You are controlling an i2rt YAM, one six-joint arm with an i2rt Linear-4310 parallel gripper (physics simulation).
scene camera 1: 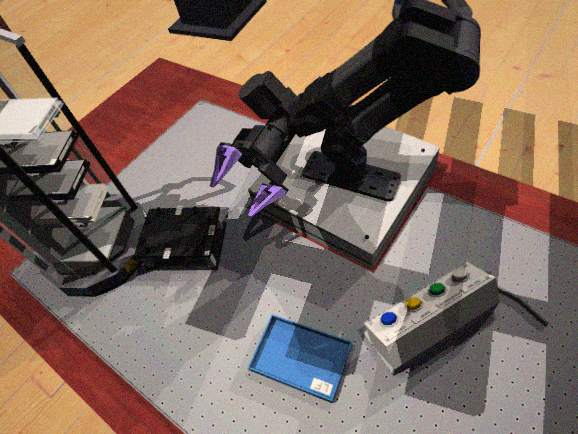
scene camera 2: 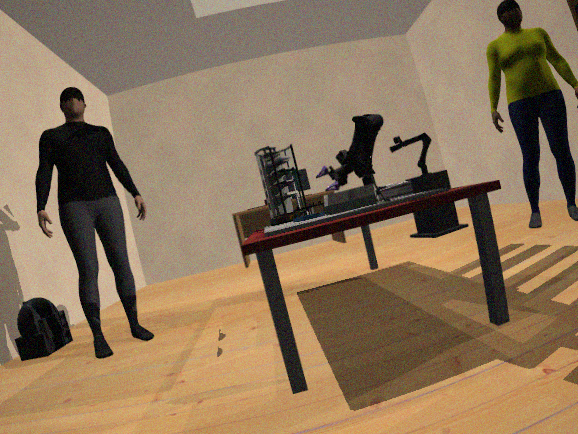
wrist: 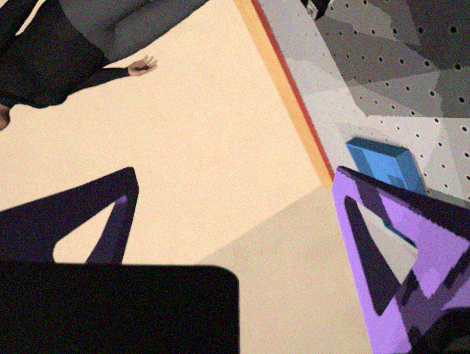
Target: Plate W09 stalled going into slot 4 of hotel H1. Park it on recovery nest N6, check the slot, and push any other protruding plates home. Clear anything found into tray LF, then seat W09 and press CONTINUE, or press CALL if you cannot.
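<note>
My gripper is open and empty, its purple fingers wide apart in the air between the black block and the arm's base. The hotel stands at the left in scene camera 1, cut off by the frame edge. Several plates show in it, a white one uppermost in view; I cannot read which is W09 or number the slots. A black block with small pale marks, possibly nest N6, has no plate on it. The blue tray LF looks empty. The button box has blue, yellow, green and grey buttons.
The arm's pale base slab stands behind the block and the button box. A cable leaves the box. Beyond the red table edge, a smaller black arm stands on a pedestal, and two people stand at either side.
</note>
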